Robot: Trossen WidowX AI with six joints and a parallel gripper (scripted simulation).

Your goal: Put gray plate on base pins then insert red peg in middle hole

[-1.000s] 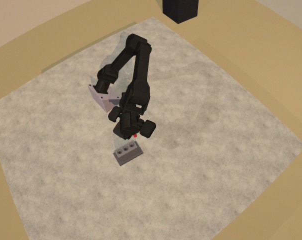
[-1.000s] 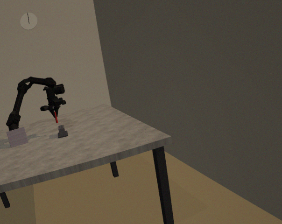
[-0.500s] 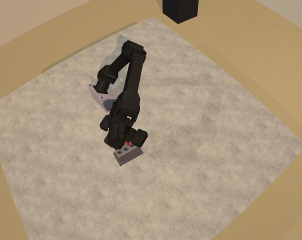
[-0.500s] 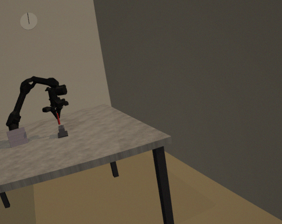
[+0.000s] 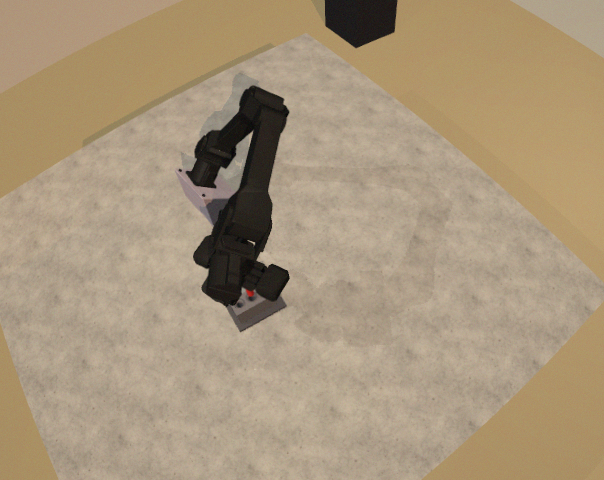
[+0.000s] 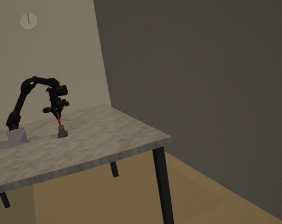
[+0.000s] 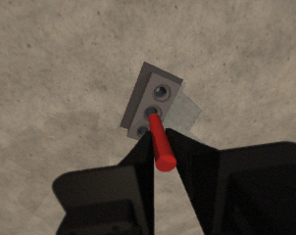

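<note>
Now: the red peg right at my gripper tip. Round my gripper tip: gray base (10 cm below); then gray plate (7 cm below).
</note>
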